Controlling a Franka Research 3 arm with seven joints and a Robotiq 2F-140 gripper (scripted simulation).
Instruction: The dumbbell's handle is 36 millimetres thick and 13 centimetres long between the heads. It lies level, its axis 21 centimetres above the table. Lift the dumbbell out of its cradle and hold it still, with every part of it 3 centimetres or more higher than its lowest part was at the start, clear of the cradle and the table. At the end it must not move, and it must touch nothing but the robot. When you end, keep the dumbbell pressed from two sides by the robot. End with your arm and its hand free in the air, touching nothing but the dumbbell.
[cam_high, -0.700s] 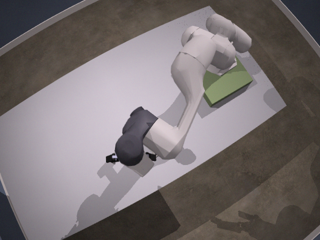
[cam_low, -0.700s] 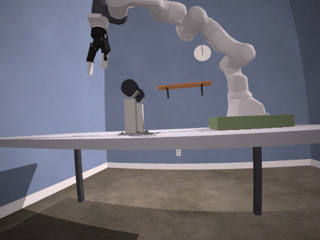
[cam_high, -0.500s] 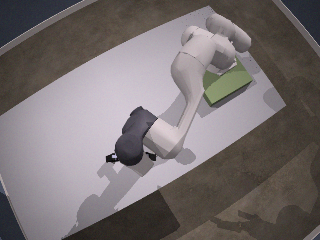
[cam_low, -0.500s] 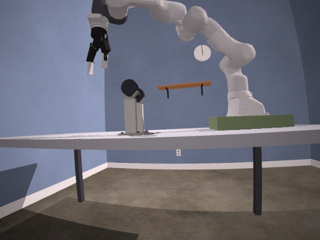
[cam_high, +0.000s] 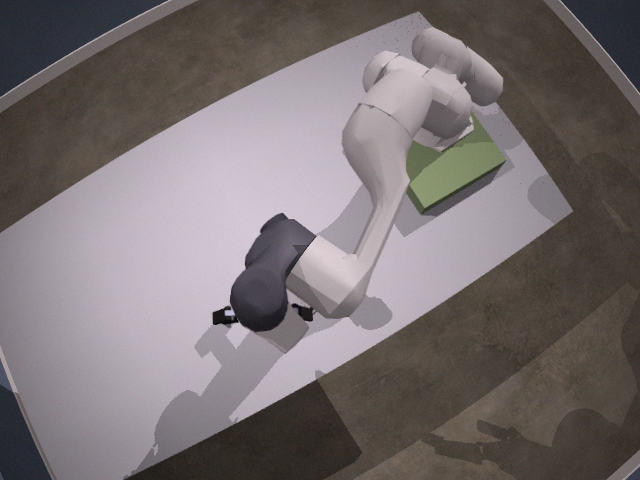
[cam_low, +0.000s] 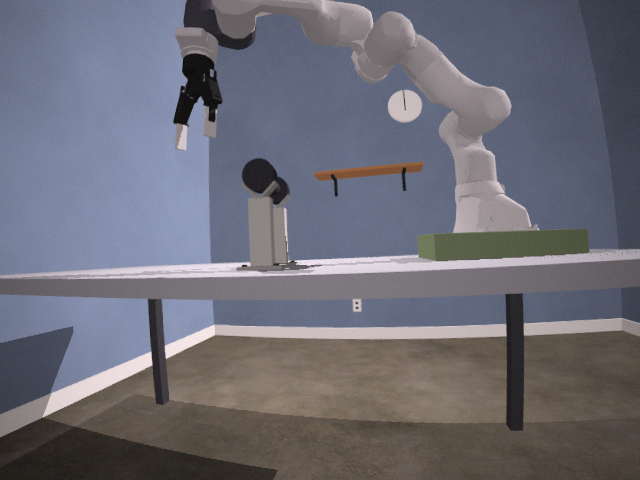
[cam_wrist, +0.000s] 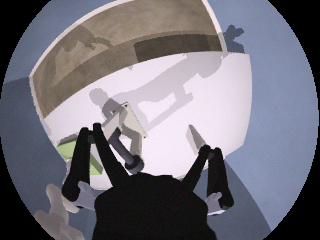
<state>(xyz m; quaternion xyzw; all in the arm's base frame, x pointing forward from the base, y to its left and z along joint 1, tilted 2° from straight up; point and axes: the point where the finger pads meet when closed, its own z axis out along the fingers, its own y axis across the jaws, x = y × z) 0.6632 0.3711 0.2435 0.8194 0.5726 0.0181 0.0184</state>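
The dumbbell lies 130 mm behind my hand, 130 mm to the right of it and 100 mm below it. Round my hand: grey cradle 130 mm behind, 130 mm to the right, 220 mm below.
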